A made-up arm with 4 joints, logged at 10 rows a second.
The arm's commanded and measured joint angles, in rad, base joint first. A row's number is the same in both.
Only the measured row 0 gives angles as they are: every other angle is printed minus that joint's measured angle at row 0.
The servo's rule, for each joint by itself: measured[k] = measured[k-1] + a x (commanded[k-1-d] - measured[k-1]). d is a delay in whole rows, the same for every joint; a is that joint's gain. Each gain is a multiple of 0.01, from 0.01 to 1. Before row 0 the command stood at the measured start. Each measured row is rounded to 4 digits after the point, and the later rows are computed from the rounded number. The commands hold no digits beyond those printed.
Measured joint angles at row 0:
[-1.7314, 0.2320, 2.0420, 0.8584]
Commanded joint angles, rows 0 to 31:
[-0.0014, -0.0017, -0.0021, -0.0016]
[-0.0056, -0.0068, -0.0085, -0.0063]
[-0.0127, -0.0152, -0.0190, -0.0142]
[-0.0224, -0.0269, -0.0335, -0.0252]
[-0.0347, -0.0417, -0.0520, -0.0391]
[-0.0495, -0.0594, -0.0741, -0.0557]
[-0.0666, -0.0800, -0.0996, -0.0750]
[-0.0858, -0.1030, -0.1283, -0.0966]
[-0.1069, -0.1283, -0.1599, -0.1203]
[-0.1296, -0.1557, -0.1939, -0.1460]
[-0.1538, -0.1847, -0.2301, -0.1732]
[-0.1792, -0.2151, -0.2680, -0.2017]
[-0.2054, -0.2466, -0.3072, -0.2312]
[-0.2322, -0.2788, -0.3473, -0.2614]
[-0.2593, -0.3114, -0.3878, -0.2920]
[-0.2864, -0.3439, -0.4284, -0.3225]
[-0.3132, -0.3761, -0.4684, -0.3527]
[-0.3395, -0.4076, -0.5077, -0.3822]
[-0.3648, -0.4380, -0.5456, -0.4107]
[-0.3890, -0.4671, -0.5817, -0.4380]
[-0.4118, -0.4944, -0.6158, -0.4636]
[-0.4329, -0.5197, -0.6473, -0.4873]
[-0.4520, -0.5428, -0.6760, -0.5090]
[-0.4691, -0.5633, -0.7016, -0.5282]
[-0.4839, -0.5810, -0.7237, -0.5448]
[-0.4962, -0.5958, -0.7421, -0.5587]
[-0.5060, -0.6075, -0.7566, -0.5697]
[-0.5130, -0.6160, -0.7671, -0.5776]
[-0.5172, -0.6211, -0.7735, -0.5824]
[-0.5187, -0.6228, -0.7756, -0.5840]
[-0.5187, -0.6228, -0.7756, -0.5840]
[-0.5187, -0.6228, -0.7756, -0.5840]
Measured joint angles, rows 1 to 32:
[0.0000, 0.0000, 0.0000, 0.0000]
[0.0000, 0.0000, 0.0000, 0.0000]
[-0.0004, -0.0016, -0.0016, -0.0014]
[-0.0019, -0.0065, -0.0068, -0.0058]
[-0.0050, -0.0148, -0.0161, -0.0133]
[-0.0100, -0.0263, -0.0293, -0.0239]
[-0.0172, -0.0409, -0.0466, -0.0374]
[-0.0266, -0.0585, -0.0675, -0.0537]
[-0.0382, -0.0789, -0.0919, -0.0727]
[-0.0520, -0.1018, -0.1196, -0.0940]
[-0.0679, -0.1270, -0.1502, -0.1174]
[-0.0858, -0.1543, -0.1834, -0.1429]
[-0.1055, -0.1832, -0.2189, -0.1699]
[-0.1269, -0.2135, -0.2562, -0.1982]
[-0.1497, -0.2449, -0.2950, -0.2276]
[-0.1736, -0.2771, -0.3347, -0.2577]
[-0.1985, -0.3097, -0.3751, -0.2882]
[-0.2240, -0.3422, -0.4156, -0.3187]
[-0.2499, -0.3744, -0.4557, -0.3490]
[-0.2759, -0.4059, -0.4952, -0.3785]
[-0.3017, -0.4364, -0.5335, -0.4072]
[-0.3270, -0.4656, -0.5701, -0.4346]
[-0.3516, -0.4930, -0.6048, -0.4604]
[-0.3752, -0.5184, -0.6371, -0.4843]
[-0.3975, -0.5416, -0.6667, -0.5063]
[-0.4183, -0.5622, -0.6932, -0.5258]
[-0.4373, -0.5801, -0.7164, -0.5427]
[-0.4544, -0.5950, -0.7359, -0.5569]
[-0.4694, -0.6069, -0.7516, -0.5683]
[-0.4820, -0.6155, -0.7634, -0.5766]
[-0.4922, -0.6208, -0.7711, -0.5818]
[-0.4999, -0.6227, -0.7745, -0.5838]
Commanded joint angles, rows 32 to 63:
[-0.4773, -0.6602, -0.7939, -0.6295]
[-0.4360, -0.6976, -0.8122, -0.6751]
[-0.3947, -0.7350, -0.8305, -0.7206]
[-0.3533, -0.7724, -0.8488, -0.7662]
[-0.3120, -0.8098, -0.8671, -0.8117]
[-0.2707, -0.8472, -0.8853, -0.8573]
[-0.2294, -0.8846, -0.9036, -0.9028]
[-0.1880, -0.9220, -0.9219, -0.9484]
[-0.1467, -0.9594, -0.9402, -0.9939]
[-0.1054, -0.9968, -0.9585, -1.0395]
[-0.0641, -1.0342, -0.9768, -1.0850]
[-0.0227, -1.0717, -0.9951, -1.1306]
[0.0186, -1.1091, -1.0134, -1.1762]
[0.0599, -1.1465, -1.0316, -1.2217]
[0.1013, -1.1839, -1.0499, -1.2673]
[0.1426, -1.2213, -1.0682, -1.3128]
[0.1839, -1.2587, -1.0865, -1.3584]
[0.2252, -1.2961, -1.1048, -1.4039]
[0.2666, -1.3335, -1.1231, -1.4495]
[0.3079, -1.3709, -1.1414, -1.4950]
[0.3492, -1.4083, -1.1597, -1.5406]
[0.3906, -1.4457, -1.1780, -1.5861]
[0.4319, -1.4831, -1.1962, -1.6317]
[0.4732, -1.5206, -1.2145, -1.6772]
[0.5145, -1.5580, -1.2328, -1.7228]
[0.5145, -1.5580, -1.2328, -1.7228]
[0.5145, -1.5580, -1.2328, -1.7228]
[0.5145, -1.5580, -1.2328, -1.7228]
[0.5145, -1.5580, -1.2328, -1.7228]
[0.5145, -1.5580, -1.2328, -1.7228]
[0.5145, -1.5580, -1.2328, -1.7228]
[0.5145, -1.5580, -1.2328, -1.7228]
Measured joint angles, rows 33 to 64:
[-0.5054, -0.6228, -0.7753, -0.5840]
[-0.5093, -0.6228, -0.7755, -0.5840]
[-0.5000, -0.6583, -0.7895, -0.6245]
[-0.4814, -0.6956, -0.8068, -0.6695]
[-0.4563, -0.7330, -0.8248, -0.7150]
[-0.4264, -0.7704, -0.8430, -0.7606]
[-0.3932, -0.8078, -0.8613, -0.8061]
[-0.3577, -0.8452, -0.8795, -0.8517]
[-0.3205, -0.8826, -0.8978, -0.8972]
[-0.2821, -0.9200, -0.9161, -0.9428]
[-0.2428, -0.9574, -0.9344, -0.9883]
[-0.2030, -0.9948, -0.9527, -1.0339]
[-0.1627, -1.0322, -0.9710, -1.0794]
[-0.1221, -1.0697, -0.9893, -1.1250]
[-0.0813, -1.1071, -1.0076, -1.1706]
[-0.0404, -1.1445, -1.0258, -1.2161]
[0.0007, -1.1819, -1.0441, -1.2617]
[0.0419, -1.2193, -1.0624, -1.3072]
[0.0831, -1.2567, -1.0807, -1.3528]
[0.1243, -1.2941, -1.0990, -1.3983]
[0.1656, -1.3315, -1.1173, -1.4439]
[0.2069, -1.3689, -1.1356, -1.4894]
[0.2482, -1.4063, -1.1539, -1.5350]
[0.2895, -1.4437, -1.1722, -1.5805]
[0.3308, -1.4811, -1.1904, -1.6261]
[0.3721, -1.5186, -1.2087, -1.6716]
[0.4134, -1.5560, -1.2270, -1.7172]
[0.4427, -1.5579, -1.2314, -1.7222]
[0.4635, -1.5580, -1.2325, -1.7227]
[0.4783, -1.5580, -1.2327, -1.7228]
[0.4888, -1.5580, -1.2328, -1.7228]
[0.4963, -1.5580, -1.2328, -1.7228]

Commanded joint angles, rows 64 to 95:
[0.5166, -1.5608, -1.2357, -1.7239]
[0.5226, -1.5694, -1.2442, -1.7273]
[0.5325, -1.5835, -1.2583, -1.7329]
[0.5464, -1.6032, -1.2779, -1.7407]
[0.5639, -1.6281, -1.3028, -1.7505]
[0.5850, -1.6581, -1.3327, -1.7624]
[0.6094, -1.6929, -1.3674, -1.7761]
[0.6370, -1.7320, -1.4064, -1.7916]
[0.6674, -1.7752, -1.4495, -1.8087]
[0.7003, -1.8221, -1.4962, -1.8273]
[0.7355, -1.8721, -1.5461, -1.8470]
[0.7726, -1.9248, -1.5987, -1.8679]
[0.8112, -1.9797, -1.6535, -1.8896]
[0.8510, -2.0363, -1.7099, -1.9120]
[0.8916, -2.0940, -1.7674, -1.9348]
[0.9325, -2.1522, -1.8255, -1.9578]
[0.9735, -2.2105, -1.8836, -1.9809]
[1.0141, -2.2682, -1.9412, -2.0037]
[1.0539, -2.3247, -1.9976, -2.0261]
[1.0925, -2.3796, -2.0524, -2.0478]
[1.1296, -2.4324, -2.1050, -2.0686]
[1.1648, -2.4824, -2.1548, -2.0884]
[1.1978, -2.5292, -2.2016, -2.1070]
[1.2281, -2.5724, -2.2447, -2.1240]
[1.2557, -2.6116, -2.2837, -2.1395]
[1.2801, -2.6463, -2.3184, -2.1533]
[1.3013, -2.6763, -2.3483, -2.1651]
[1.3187, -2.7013, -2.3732, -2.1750]
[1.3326, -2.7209, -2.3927, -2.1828]
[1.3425, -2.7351, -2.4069, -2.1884]
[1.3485, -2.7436, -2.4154, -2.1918]
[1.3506, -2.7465, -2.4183, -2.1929]
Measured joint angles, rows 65 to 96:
[0.5016, -1.5580, -1.2328, -1.7228]
[0.5053, -1.5580, -1.2328, -1.7228]
[0.5086, -1.5607, -1.2350, -1.7238]
[0.5127, -1.5690, -1.2420, -1.7269]
[0.5184, -1.5828, -1.2544, -1.7322]
[0.5265, -1.6022, -1.2723, -1.7398]
[0.5373, -1.6268, -1.2955, -1.7493]
[0.5511, -1.6565, -1.3238, -1.7610]
[0.5680, -1.6911, -1.3569, -1.7744]
[0.5880, -1.7300, -1.3945, -1.7897]
[0.6110, -1.7729, -1.4363, -1.8066]
[0.6369, -1.8196, -1.4818, -1.8250]
[0.6655, -1.8695, -1.5307, -1.8446]
[0.6966, -1.9220, -1.5824, -1.8653]
[0.7298, -1.9768, -1.6364, -1.8869]
[0.7649, -2.0333, -1.6923, -1.9092]
[0.8016, -2.0910, -1.7494, -1.9320]
[0.8396, -2.1491, -1.8072, -1.9550]
[0.8784, -2.2074, -1.8653, -1.9781]
[0.9178, -2.2652, -1.9230, -2.0009]
[0.9573, -2.3217, -1.9797, -2.0233]
[0.9965, -2.3767, -2.0350, -2.0451]
[1.0351, -2.4296, -2.0882, -2.0660]
[1.0727, -2.4798, -2.1388, -2.0859]
[1.1090, -2.5267, -2.1865, -2.1047]
[1.1435, -2.5701, -2.2307, -2.1219]
[1.1760, -2.6095, -2.2710, -2.1376]
[1.2062, -2.6445, -2.3070, -2.1516]
[1.2338, -2.6747, -2.3384, -2.1636]
[1.2584, -2.7000, -2.3648, -2.1737]
[1.2799, -2.7199, -2.3860, -2.1818]
[1.2981, -2.7343, -2.4019, -2.1877]

